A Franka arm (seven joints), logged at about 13 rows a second.
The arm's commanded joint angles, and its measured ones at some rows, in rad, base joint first. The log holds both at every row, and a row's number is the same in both.
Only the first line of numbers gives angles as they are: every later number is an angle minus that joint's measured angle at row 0.
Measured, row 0:
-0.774, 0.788, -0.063, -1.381, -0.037, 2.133, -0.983
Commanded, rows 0 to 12:
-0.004, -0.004, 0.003, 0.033, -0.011, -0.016, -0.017
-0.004, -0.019, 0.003, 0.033, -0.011, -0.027, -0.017
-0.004, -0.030, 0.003, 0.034, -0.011, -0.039, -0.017
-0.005, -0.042, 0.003, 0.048, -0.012, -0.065, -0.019
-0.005, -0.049, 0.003, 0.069, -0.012, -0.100, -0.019
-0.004, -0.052, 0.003, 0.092, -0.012, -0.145, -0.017
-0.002, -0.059, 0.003, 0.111, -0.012, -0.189, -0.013
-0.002, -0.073, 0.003, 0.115, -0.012, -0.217, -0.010
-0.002, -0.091, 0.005, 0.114, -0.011, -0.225, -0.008
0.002, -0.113, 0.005, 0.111, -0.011, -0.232, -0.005
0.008, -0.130, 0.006, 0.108, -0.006, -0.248, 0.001
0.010, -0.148, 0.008, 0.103, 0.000, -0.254, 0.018
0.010, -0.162, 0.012, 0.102, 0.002, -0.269, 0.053
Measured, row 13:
0.008, -0.120, 0.005, 0.117, 0.000, -0.233, 0.010
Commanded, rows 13 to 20:
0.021, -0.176, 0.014, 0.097, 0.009, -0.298, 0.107
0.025, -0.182, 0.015, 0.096, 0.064, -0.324, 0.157
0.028, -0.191, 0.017, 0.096, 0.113, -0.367, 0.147
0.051, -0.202, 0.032, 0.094, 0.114, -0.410, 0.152
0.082, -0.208, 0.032, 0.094, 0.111, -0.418, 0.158
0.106, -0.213, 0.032, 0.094, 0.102, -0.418, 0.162
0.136, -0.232, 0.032, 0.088, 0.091, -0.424, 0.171
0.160, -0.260, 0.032, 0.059, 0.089, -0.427, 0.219
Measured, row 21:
0.122, -0.195, 0.037, 0.114, 0.099, -0.407, 0.167
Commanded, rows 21 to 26:
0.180, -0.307, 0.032, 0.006, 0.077, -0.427, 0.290
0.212, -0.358, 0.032, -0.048, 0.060, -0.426, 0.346
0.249, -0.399, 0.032, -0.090, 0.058, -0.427, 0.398
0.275, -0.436, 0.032, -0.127, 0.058, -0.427, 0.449
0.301, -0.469, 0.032, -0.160, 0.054, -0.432, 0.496
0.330, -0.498, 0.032, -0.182, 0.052, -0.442, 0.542
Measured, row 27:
0.287, -0.400, 0.039, -0.076, 0.071, -0.439, 0.465
